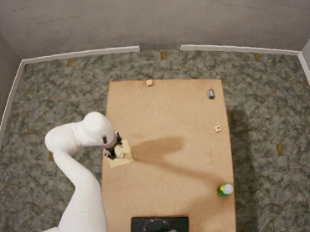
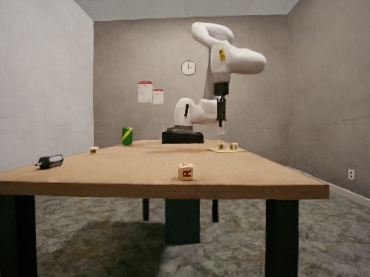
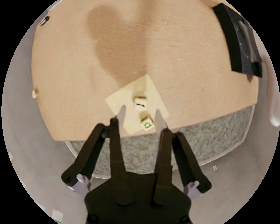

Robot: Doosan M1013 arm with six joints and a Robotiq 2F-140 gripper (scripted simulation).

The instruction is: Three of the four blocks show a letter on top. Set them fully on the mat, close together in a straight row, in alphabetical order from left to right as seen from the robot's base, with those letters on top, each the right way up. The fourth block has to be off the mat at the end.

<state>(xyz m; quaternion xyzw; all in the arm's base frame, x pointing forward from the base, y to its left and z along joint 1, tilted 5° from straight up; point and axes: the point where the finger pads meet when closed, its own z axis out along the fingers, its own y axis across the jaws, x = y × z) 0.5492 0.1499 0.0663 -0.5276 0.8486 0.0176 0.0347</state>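
My gripper is now 11 cm above the mat, 2 cm to the right of it and 1 cm short of it.
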